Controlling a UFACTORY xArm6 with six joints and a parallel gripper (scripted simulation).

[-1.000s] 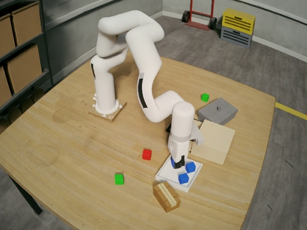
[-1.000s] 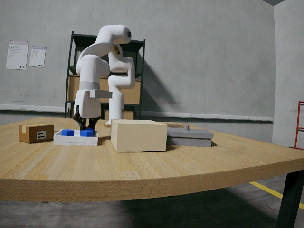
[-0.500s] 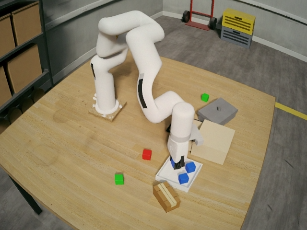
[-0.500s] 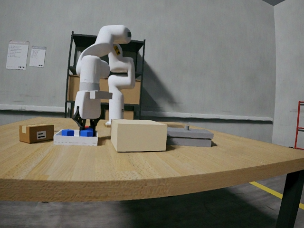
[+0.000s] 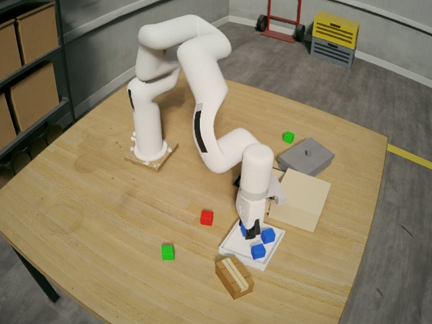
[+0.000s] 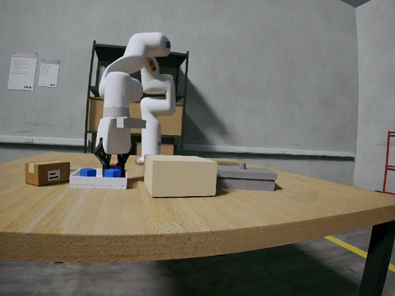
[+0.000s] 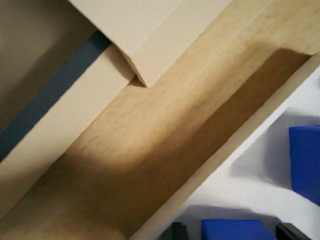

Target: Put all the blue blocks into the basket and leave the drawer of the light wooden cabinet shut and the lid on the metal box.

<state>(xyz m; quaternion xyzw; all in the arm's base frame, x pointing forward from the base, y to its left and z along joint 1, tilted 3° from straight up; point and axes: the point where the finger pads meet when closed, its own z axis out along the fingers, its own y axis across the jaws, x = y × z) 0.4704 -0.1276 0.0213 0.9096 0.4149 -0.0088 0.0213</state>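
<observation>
Now: the white basket 40 mm ahead of my hand, 30 mm to the right of it and 20 mm below it. Also, from my hand: red block 130 mm behind, 20 mm to the right, 10 mm below; then light wooden cabinet 170 mm to the left, 40 mm ahead, 10 mm above; then cardboard box 170 mm to the right, 60 mm ahead, 10 mm above.
</observation>
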